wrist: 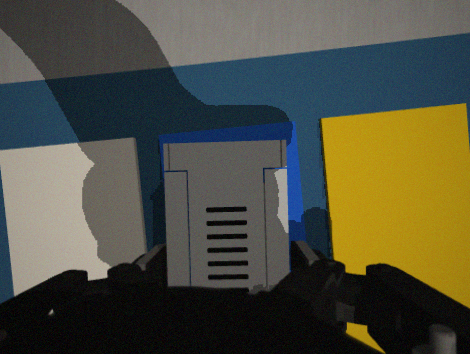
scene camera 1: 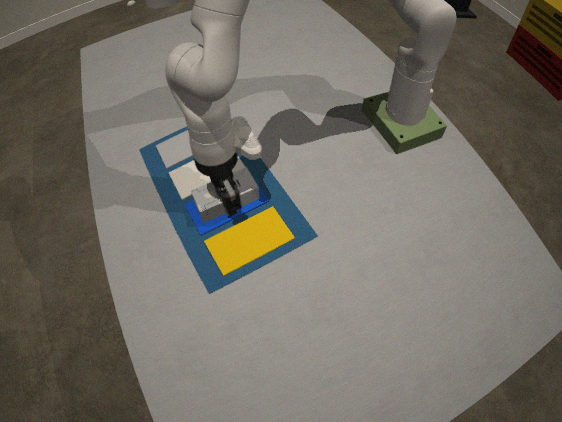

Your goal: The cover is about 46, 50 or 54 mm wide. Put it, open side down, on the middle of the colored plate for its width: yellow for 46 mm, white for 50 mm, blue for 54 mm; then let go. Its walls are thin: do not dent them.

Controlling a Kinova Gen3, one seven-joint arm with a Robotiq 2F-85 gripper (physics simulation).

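Frame: origin at the arm's base, x ahead, y left, z up, level; metres.
Seen in the pictures: gripper, fingertip midpoint: [wrist: 231, 259] [scene camera 1: 224, 198]; arm's base at its link origin: [scene camera 1: 403, 112].
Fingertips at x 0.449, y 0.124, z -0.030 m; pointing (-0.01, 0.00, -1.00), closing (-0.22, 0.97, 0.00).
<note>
Offsets run from my fingertips to a thing's top centre. "pt": to the spot under its first point.
The grey cover @[0.003 m back, 0.000 m left, 0.033 m up] [scene camera 1: 212, 211] [wrist: 227, 187], with black slots on top, sits closed side up on the blue plate [scene camera 1: 212, 227] [wrist: 299, 190]; its open side is hidden. In the wrist view it is turned slightly relative to the plate, and more blue shows at its right than at its left. My gripper [scene camera 1: 229, 198] [wrist: 231, 259] is open, pointing down, with its fingers around the cover's two long sides. Finger contact is hidden. The yellow plate [scene camera 1: 250, 240] [wrist: 395, 185] and the white plate [scene camera 1: 182, 182] [wrist: 45, 200] lie on either side.
The plates lie on a dark blue board [scene camera 1: 206, 277] [wrist: 350, 75], with a light grey plate @[pt 0.096 m ahead, 0.166 m right, 0.008 m down] [scene camera 1: 172, 150] at its far end. A green base [scene camera 1: 415, 135] carries the arm at the upper right. A red box [scene camera 1: 537, 57] and a yellow box [scene camera 1: 545, 25] stand farther right.
</note>
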